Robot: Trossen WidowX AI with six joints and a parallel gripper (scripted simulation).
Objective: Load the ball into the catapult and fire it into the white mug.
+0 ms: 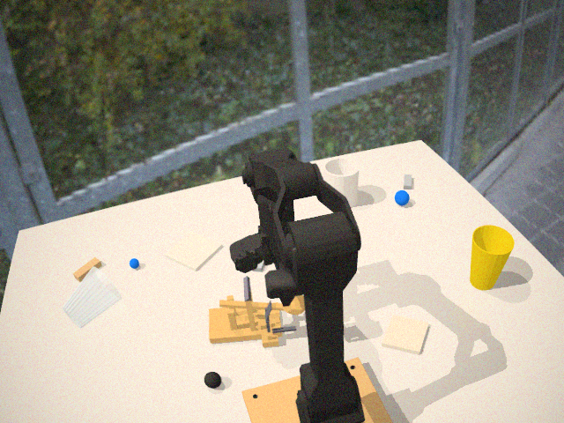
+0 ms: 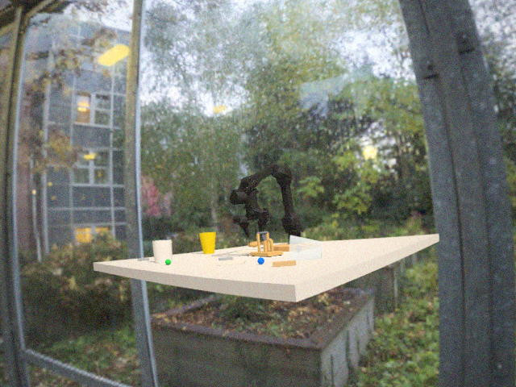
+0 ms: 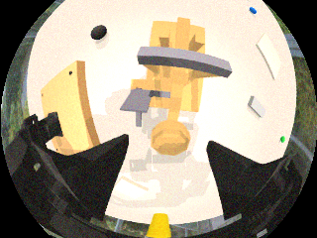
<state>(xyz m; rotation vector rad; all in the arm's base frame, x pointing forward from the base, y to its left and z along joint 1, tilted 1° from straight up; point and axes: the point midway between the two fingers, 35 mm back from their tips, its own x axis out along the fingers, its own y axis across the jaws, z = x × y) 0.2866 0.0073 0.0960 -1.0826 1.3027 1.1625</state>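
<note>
Right now my gripper tip is 1 cm past the wooden catapult, 4 cm to the right of it and 4 cm above it. From my gripper tip the other things lie so: tan square tile (11 cm behind, 21 cm to the right, 8 cm below); then small blue ball (26 cm ahead, 31 cm to the left, 8 cm below); then black ball (12 cm behind, 16 cm to the left, 7 cm below).
</note>
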